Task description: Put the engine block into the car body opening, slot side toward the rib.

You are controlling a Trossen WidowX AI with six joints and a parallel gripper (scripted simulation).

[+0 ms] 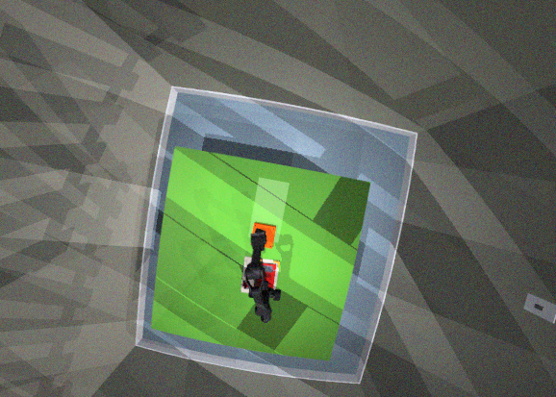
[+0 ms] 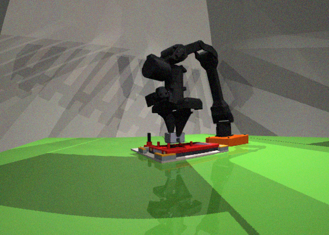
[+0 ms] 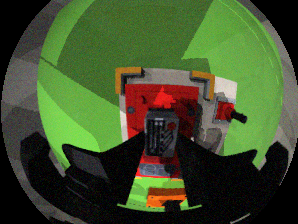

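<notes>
The grey engine block is 10 mm below my gripper tip.
</notes>
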